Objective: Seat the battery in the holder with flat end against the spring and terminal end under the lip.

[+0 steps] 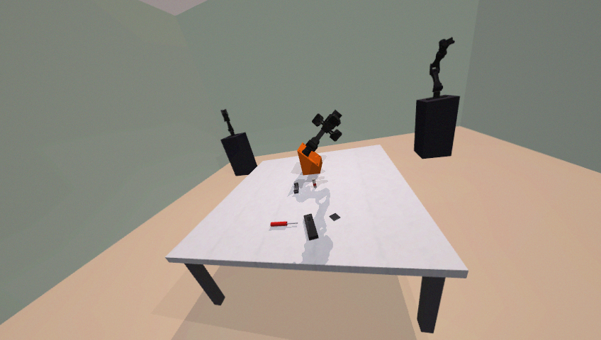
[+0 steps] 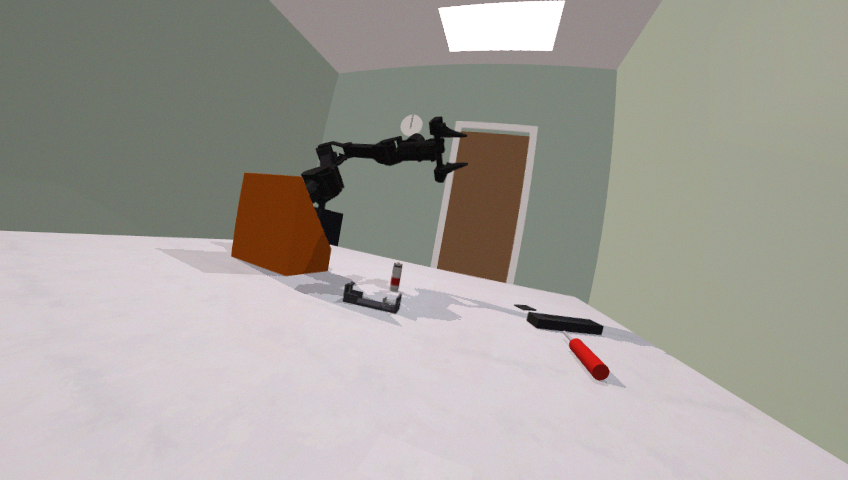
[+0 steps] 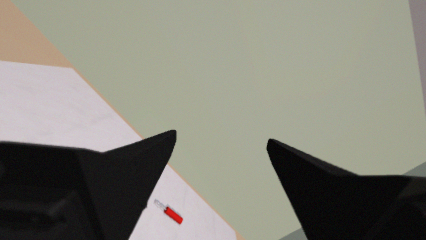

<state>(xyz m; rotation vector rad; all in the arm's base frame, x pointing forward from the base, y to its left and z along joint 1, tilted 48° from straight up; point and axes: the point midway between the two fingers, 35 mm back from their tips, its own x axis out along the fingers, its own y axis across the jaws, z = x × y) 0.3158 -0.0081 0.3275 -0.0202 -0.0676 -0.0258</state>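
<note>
Right now the battery is 80 mm behind my gripper tip, 150 mm to the right of it and 370 mm below it. From my gripper tip the other things lie so: small black square 230 mm ahead, 10 mm to the left, 410 mm below; black bar 300 mm ahead, 110 mm to the right, 390 mm below; red-handled screwdriver 290 mm ahead, 250 mm to the right, 400 mm below.
</note>
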